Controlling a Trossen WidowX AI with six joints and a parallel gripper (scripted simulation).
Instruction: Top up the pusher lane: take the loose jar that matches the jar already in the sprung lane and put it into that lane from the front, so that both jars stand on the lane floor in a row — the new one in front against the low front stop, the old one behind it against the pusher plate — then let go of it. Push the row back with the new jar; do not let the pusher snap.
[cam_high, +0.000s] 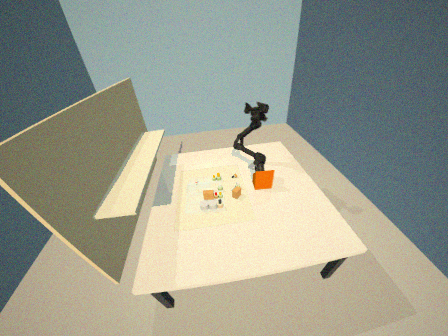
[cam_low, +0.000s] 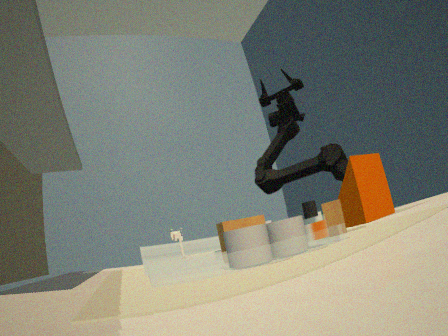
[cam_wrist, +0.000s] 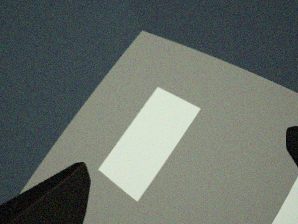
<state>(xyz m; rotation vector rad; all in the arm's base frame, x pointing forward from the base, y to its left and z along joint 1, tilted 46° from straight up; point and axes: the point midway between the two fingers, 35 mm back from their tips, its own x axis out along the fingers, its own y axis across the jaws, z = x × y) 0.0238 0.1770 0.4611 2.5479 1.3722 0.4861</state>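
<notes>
Now: gripper tip 57 cm above the tan box, 29 cm to the right of it and 14 cm short of it. Also, from my gripper tip: cream pusher plate: 55 cm below, 37 cm ahead, 19 cm to the left; shelf: 77 cm ahead, 27 cm to the left, 24 cm below.
</notes>
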